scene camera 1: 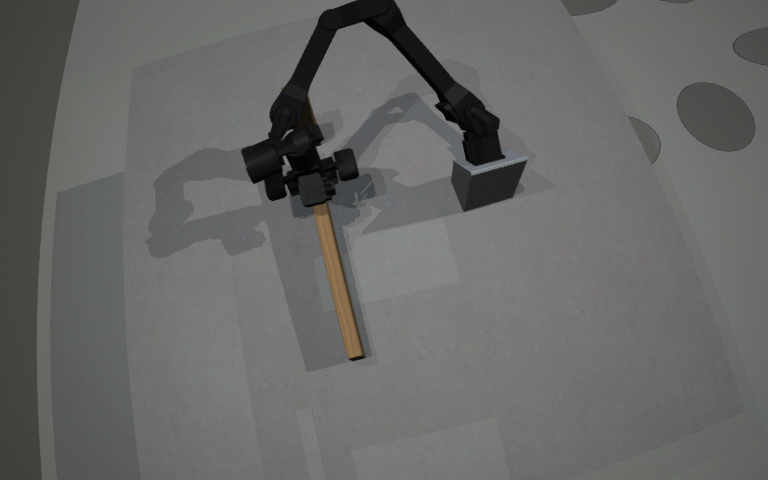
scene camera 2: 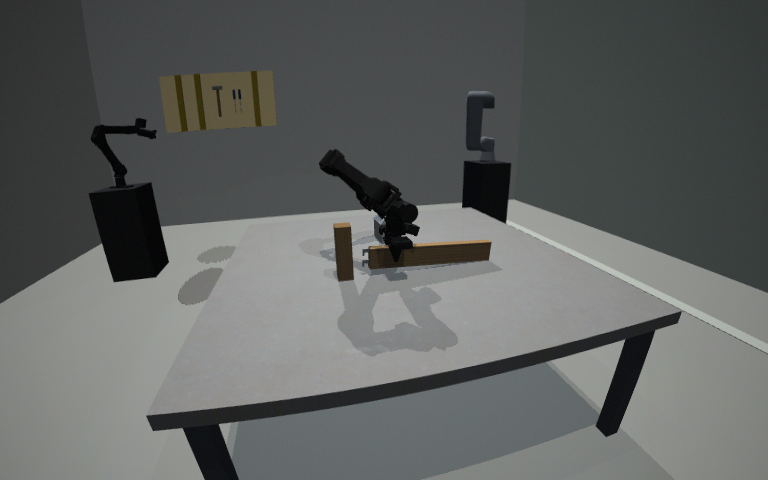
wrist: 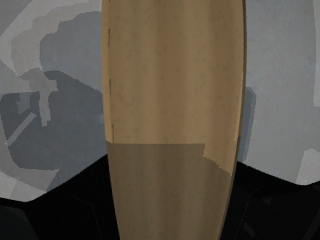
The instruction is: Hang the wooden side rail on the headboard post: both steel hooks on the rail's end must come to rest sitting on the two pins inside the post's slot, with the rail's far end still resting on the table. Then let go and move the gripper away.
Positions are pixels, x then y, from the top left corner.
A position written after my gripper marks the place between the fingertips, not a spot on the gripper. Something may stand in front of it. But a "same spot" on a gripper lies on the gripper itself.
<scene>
my gripper: scene camera 1; scene camera 2 394, 260; wrist
wooden side rail: scene camera 1; scene camera 2; wrist 173, 89
same spot on my gripper: (wrist: 86, 199) = (scene camera 1: 324, 185)
same spot on wooden side rail: (scene camera 1: 338, 285) = (scene camera 2: 455, 242)
</scene>
